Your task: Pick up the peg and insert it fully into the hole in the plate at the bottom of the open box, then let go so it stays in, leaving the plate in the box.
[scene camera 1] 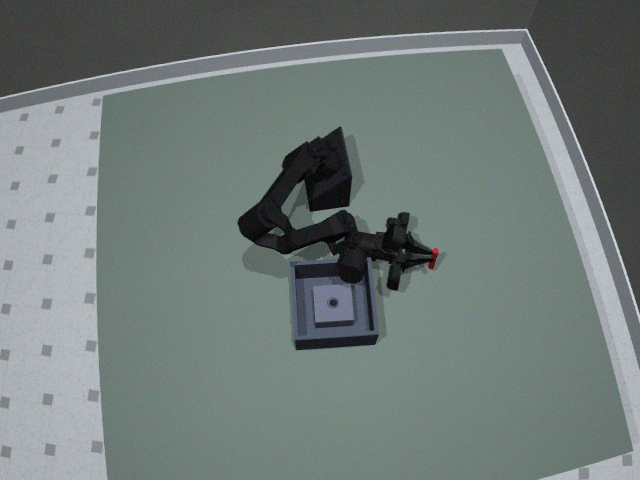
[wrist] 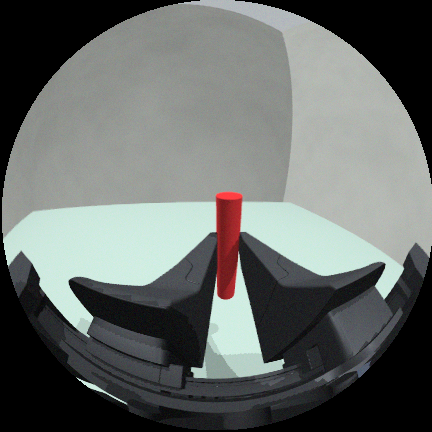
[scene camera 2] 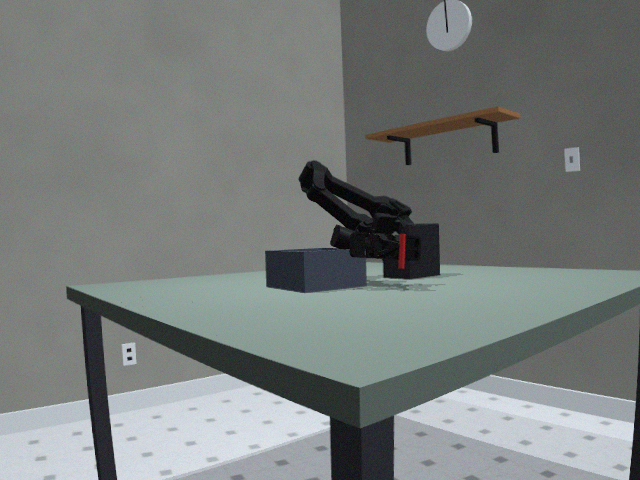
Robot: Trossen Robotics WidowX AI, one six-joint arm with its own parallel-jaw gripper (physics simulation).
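Places are measured from the arm's base along level axes (x ahead, y left, z up), in metres.
Where they show: gripper, between the fingertips: (scene camera 1: 434, 256) (wrist: 227, 238) (scene camera 2: 402, 245); arm's base, origin of its link: (scene camera 1: 331, 163) (scene camera 2: 411, 235).
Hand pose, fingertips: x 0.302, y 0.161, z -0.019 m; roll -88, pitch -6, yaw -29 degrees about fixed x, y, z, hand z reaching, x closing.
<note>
Each offset is from my fingertips to the top centre of the thing. Level surfaces: height alone.
The red peg {dx +0.001, dy +0.000, dz +0.028 m} (scene camera 1: 432, 261) (scene camera 2: 401, 252) (wrist: 227, 265) is upright between the fingertips, above the table. My gripper (scene camera 1: 433, 255) (wrist: 227, 238) is shut on the peg and points sideways, to the right of the box in scene camera 1. The open blue-grey box {dx +0.024, dy -0.257, dz -0.008 m} (scene camera 1: 336, 341) (scene camera 2: 333, 270) stands on the table. The light square plate {dx +0.024, dy -0.257, dz -0.045 m} (scene camera 1: 323, 314) lies at the bottom of the box, with a dark round hole (scene camera 1: 333, 302) at its middle. In scene camera 2 the box walls hide the plate.
The arm's wrist part (scene camera 1: 351, 264) hangs over the box's back right corner. The dark arm base block (scene camera 1: 330, 191) (scene camera 2: 429, 250) stands behind the box. The green table {dz -0.106 m} (scene camera 1: 217, 403) (scene camera 2: 330, 330) carries them all.
</note>
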